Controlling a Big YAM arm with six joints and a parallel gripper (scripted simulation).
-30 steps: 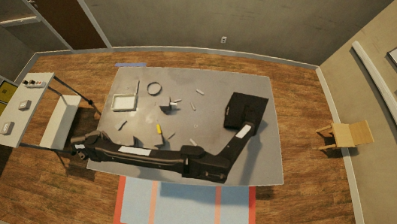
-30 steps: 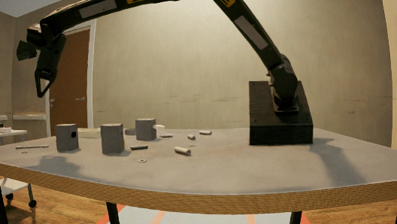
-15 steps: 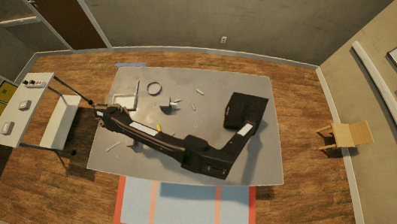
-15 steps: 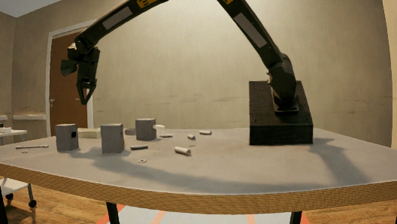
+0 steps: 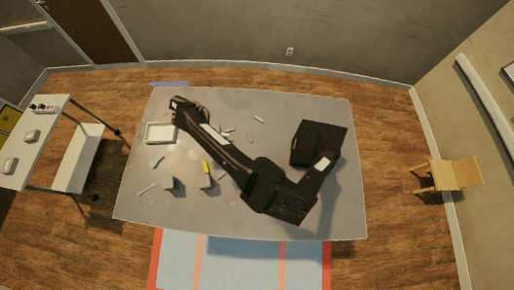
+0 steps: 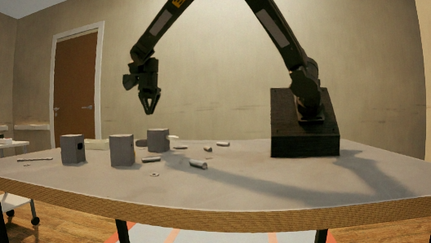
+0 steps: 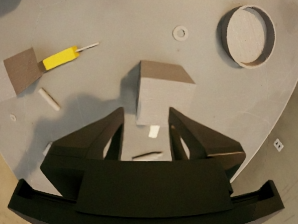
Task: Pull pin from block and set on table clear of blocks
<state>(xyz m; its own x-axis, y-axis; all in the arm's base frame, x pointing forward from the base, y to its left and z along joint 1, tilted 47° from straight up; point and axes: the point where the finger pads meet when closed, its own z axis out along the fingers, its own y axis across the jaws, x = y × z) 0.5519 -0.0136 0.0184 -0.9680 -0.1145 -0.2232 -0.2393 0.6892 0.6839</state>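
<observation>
My gripper is now 6 cm past the white pin, 4 cm to the left of it and 10 cm above it. The rest, counted from my hand: white tray: 31 cm ahead, 1 cm to the right, 13 cm below.
</observation>
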